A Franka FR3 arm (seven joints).
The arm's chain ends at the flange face. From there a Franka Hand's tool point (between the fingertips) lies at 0.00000 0.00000 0.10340 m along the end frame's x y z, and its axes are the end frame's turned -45 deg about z.
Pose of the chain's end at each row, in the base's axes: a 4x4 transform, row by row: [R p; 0 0 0 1], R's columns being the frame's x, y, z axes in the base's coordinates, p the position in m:
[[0.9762 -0.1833 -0.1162 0.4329], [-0.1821 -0.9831 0.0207 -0.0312], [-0.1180 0.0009 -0.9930 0.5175], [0 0 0 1]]
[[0.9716 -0.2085 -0.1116 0.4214], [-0.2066 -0.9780 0.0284 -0.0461], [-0.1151 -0.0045 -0.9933 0.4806], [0 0 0 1]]
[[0.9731 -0.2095 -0.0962 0.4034], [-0.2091 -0.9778 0.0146 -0.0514], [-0.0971 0.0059 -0.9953 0.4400], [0 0 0 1]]
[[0.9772 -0.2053 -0.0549 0.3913], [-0.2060 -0.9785 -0.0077 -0.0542], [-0.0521 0.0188 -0.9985 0.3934], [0 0 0 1]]
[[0.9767 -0.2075 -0.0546 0.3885], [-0.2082 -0.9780 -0.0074 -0.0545], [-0.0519 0.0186 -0.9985 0.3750], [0 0 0 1]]
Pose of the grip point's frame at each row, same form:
[[0.8199 0.5607 -0.1162 0.4209], [0.5664 -0.8239 0.0207 -0.0291], [-0.0841 -0.0828 -0.9930 0.4148], [0 0 0 1]]
[[0.8345 0.5396 -0.1116 0.4099], [0.5455 -0.8376 0.0284 -0.0432], [-0.0782 -0.0846 -0.9933 0.3779], [0 0 0 1]]
[[0.8362 0.5399 -0.0962 0.3935], [0.5436 -0.8393 0.0146 -0.0499], [-0.0728 -0.0645 -0.9953 0.3371], [0 0 0 1]]
[[0.8362 0.5458 -0.0549 0.3856], [0.5462 -0.8376 -0.0077 -0.0550], [-0.0501 -0.0235 -0.9985 0.2902], [0 0 0 1]]
[[0.8374 0.5439 -0.0546 0.3829], [0.5443 -0.8388 -0.0074 -0.0553], [-0.0499 -0.0235 -0.9985 0.2718], [0 0 0 1]]

